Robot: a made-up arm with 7 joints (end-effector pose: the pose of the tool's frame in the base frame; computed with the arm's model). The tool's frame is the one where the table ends.
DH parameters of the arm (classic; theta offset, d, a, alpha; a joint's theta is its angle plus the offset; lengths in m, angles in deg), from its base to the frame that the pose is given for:
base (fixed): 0 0 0 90
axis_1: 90 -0.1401 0 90
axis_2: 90 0 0 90
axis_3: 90 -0.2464 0 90
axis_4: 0 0 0 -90
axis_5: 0 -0.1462 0 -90
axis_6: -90 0 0 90
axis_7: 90 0 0 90
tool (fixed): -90 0 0 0
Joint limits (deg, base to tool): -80..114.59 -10..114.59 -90..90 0..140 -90..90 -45..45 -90..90
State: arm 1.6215 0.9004 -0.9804 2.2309 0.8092 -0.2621 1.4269
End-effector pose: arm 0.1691 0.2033 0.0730 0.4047 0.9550 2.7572
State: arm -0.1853 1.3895 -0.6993 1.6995 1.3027 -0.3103 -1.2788
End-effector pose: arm 0.0846 0.3472 -0.1510 0.9336 -0.9717 0.4909
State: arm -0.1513 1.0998 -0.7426 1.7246 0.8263 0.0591 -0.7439
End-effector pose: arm 0.0768 0.2954 -0.2026 0.4171 -0.9374 -0.2007
Working (the frame after each row of the table, in the pose's form):
after base (fixed): 0.0000 0.0000 0.0000 1.5708 0.0000 0.0000
after axis_1: 0.0000 0.1401 0.0000 2.3830 0.0000 2.0472
after axis_2: 0.0000 0.1401 0.0000 0.7569 0.9705 -1.4746
after axis_3: -0.0169 0.3597 -0.1105 2.4211 -0.1877 -1.1604
after axis_4: -0.0169 0.3597 -0.1105 0.0861 -0.9564 -1.2846
after axis_5: 0.0768 0.2954 -0.2026 -1.7054 -0.2716 -1.1136
after axis_6: 0.0768 0.2954 -0.2026 -0.6978 -2.3092 -0.2244
after axis_7: 0.0768 0.2954 -0.2026 -0.3943 -1.0266 1.2231

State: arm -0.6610 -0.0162 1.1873 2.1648 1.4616 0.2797 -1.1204
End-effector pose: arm -0.0664 0.2498 -0.1592 0.5882 -0.8976 1.9628
Working (the frame after each row of the table, in the pose's form):
after base (fixed): 0.0000 0.0000 0.0000 1.5708 0.0000 0.0000
after axis_1: 0.0000 0.1401 0.0000 2.8221 0.0000 1.3803
after axis_2: 0.0000 0.1401 0.0000 -0.5292 0.5048 -1.5028
after axis_3: -0.1512 0.1361 -0.1945 1.6901 1.4198 0.4553
after axis_4: -0.1512 0.1361 -0.1945 1.2737 -1.3003 0.2185
after axis_5: -0.0664 0.2498 -0.1592 -0.6664 -2.3715 -0.5828
after axis_6: -0.0664 0.2498 -0.1592 -0.8978 2.4638 -1.0265
after axis_7: -0.0664 0.2498 -0.1592 0.2397 1.1507 -2.3620

